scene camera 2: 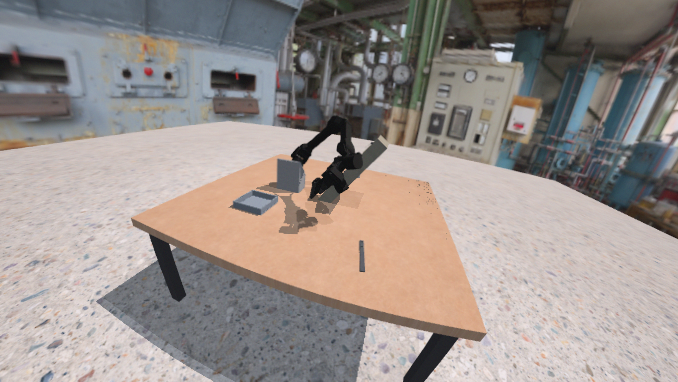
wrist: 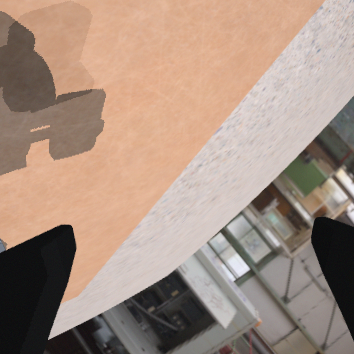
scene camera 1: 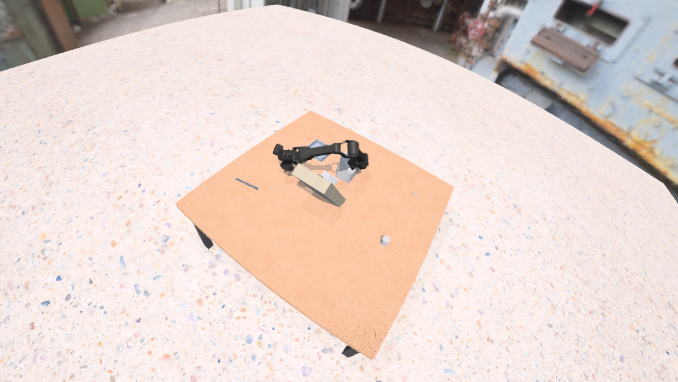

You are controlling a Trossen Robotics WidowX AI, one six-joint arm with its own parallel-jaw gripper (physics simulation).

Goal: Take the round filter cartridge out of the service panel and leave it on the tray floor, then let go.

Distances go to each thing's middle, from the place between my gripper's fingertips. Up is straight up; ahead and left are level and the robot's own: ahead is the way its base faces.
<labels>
Now: hand 30 cm past the grey tray (scene camera 2: 256, 202), 14 cm above it and 8 cm to the right of it.
</labels>
